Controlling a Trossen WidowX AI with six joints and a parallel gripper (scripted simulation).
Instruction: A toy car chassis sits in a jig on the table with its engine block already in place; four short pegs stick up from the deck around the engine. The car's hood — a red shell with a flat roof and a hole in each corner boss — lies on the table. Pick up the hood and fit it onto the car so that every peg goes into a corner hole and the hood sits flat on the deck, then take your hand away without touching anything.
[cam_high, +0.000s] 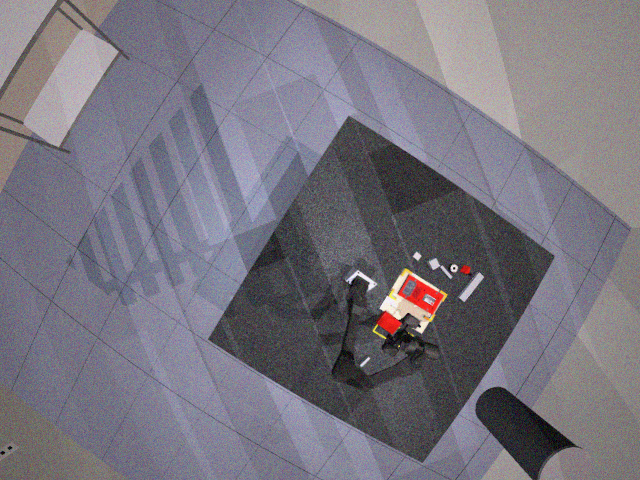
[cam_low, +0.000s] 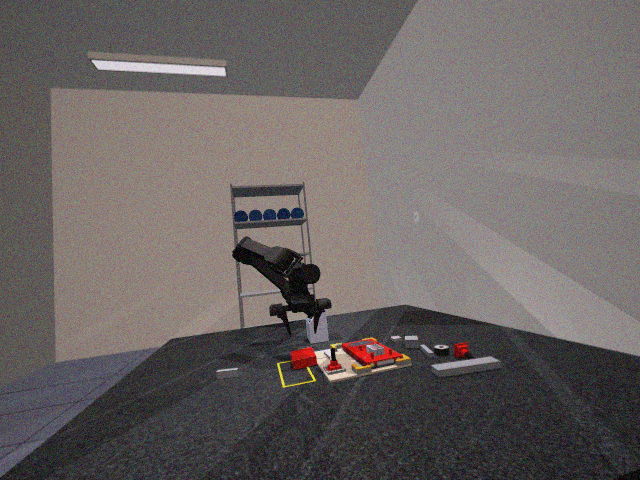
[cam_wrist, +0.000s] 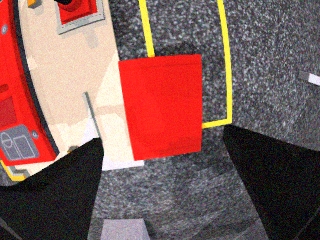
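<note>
Right now the red hood is 6 cm below my gripper tip. Round my gripper tip: beige jig plate (6 cm ahead, 16 cm to the left, 7 cm below); then grey engine block (10 cm ahead, 19 cm to the left, 6 cm below); then long grey bar (27 cm ahead, 35 cm to the left, 7 cm below).
</note>
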